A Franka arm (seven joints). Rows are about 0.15 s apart.
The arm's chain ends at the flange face. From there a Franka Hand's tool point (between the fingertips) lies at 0.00 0.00 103.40 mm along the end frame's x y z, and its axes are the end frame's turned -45 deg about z.
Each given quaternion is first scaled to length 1.
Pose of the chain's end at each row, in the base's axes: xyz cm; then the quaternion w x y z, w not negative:
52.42, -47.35, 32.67, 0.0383, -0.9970, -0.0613, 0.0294
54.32, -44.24, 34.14, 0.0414, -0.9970, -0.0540, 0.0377
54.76, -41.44, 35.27, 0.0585, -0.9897, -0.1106, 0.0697
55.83, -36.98, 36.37, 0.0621, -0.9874, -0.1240, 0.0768
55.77, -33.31, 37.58, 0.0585, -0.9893, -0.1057, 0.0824
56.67, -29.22, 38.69, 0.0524, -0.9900, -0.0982, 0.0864
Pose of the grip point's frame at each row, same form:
51.77, -46.60, 22.38, 0.0466, -0.8976, -0.4381, 0.0125
53.50, -43.43, 23.86, 0.0527, -0.9004, -0.4314, 0.0190
53.20, -40.40, 25.10, 0.0807, -0.8720, -0.4809, 0.0420
54.10, -35.91, 26.23, 0.0868, -0.8647, -0.4924, 0.0472
53.96, -32.29, 27.45, 0.0856, -0.8735, -0.4762, 0.0537
54.79, -28.32, 28.56, 0.0815, -0.8771, -0.4696, 0.0598

